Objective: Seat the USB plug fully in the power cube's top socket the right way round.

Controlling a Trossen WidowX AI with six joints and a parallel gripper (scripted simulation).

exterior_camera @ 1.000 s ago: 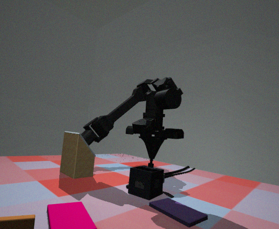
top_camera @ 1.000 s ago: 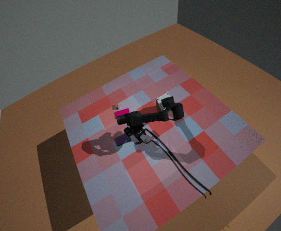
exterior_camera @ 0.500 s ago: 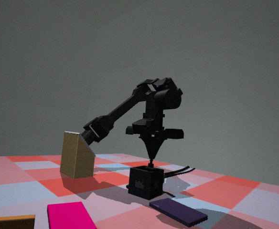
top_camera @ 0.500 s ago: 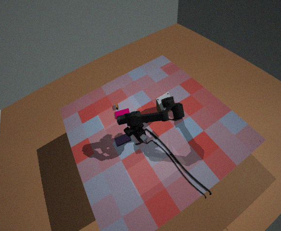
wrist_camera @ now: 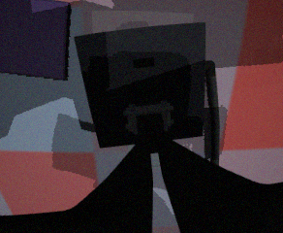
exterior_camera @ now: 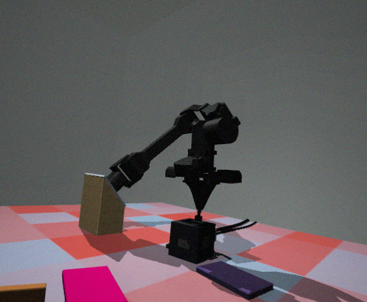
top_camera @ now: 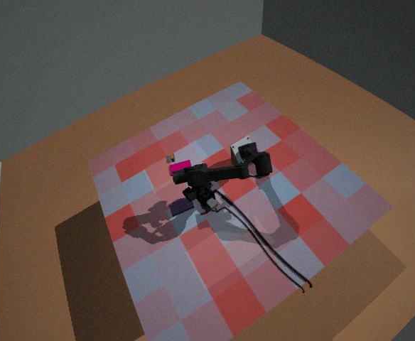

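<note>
The USB plug is 2 cm below my gripper tip. Also, from my gripper tip: magenta block: 6 cm ahead, 27 cm to the right, 10 cm below; then purple flat block: 14 cm ahead, 4 cm to the right, 10 cm below; then silver-rimmed socket: 3 cm below.
</note>
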